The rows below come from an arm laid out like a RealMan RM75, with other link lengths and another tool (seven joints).
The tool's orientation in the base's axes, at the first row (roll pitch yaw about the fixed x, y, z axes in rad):
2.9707 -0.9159 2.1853
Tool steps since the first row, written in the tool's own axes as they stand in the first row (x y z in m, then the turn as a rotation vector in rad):
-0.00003 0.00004 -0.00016 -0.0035 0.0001 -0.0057
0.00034 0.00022 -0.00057 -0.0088 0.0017 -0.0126
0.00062 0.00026 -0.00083 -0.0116 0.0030 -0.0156
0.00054 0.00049 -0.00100 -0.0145 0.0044 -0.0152
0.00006 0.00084 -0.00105 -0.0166 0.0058 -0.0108
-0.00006 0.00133 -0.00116 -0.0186 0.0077 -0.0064
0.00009 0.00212 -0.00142 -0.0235 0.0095 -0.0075
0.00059 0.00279 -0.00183 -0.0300 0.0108 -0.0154
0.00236 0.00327 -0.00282 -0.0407 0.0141 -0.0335
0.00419 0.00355 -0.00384 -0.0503 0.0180 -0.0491
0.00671 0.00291 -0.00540 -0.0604 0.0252 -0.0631
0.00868 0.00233 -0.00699 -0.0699 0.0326 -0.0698
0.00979 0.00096 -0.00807 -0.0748 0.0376 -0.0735
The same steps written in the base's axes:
0.00010 -0.00011 0.00008 0.0031 -0.0059 0.0007
0.00025 -0.00015 0.00063 0.0085 -0.0129 0.0008
0.00027 -0.00018 0.00102 0.0116 -0.0159 0.0005
0.00055 -0.00024 0.00108 0.0137 -0.0164 -0.0019
0.00105 -0.00036 0.00076 0.0143 -0.0136 -0.0061
0.00156 -0.00028 0.00079 0.0153 -0.0104 -0.0101
0.00228 -0.00003 0.00114 0.0190 -0.0129 -0.0132
0.00283 0.00022 0.00186 0.0249 -0.0213 -0.0134
0.00294 0.00059 0.00390 0.0372 -0.0385 -0.0107
0.00286 0.00088 0.00600 0.0489 -0.0530 -0.0086
0.00190 0.00069 0.00886 0.0631 -0.0650 -0.0074
0.00119 0.00024 0.01132 0.0751 -0.0713 -0.0102
-0.00008 -0.00063 0.01271 0.0824 -0.0741 -0.0113

